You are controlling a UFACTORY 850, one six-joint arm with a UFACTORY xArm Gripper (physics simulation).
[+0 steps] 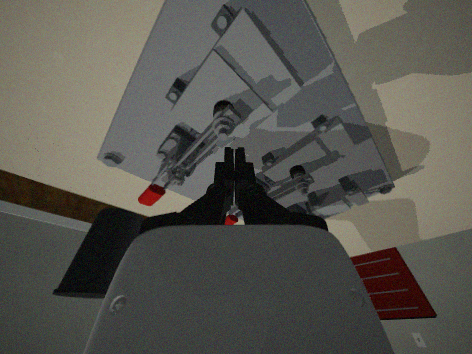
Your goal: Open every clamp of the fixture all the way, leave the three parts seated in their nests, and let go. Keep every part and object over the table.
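The grey fixture plate [145, 95] spans the upper middle. One clamp [200, 145] on its left side has a red handle tip [151, 195] past the plate's near edge and a black pad [223, 107] toward the nests. A second clamp [287, 187] is partly behind my fingers, with a red tip [231, 220] between them and a black pad [298, 171]. Whether either pad touches a part, I cannot tell. Grey shapes at the nests blend with the plate; I cannot make out all three parts. My gripper [233, 160] is shut and empty, over the plate between the two clamps.
The pale table top [60, 110] surrounds the plate, with a brown edge [45, 195] at the left. A black panel [97, 252] is at the lower left, and a red slatted panel [395, 282] at the lower right. Hard shadows fall over the plate and the table's right side.
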